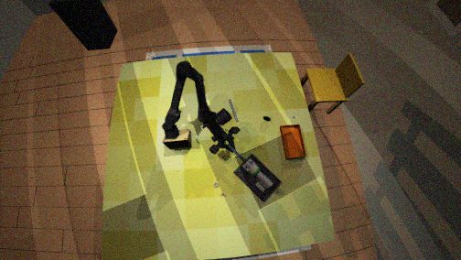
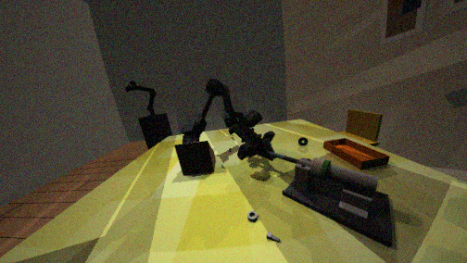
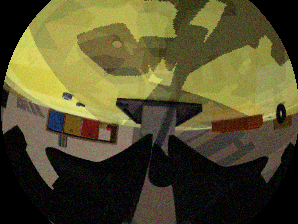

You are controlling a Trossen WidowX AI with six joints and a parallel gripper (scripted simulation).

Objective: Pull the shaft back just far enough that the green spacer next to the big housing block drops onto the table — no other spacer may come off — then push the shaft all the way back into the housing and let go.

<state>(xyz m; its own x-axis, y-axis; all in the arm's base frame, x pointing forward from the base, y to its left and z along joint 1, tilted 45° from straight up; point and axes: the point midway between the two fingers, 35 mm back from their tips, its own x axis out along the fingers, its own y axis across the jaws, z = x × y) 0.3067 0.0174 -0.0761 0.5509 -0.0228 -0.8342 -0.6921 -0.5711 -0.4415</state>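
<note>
My gripper tip is now 11 cm short of the green spacer, 11 cm to the left of it and 2 cm below it. From my gripper tip the other things lie so: orange tray (35 cm ahead, 8 cm to the left, 5 cm below); black ring (20 cm ahead, 22 cm to the left, 4 cm below).
</note>
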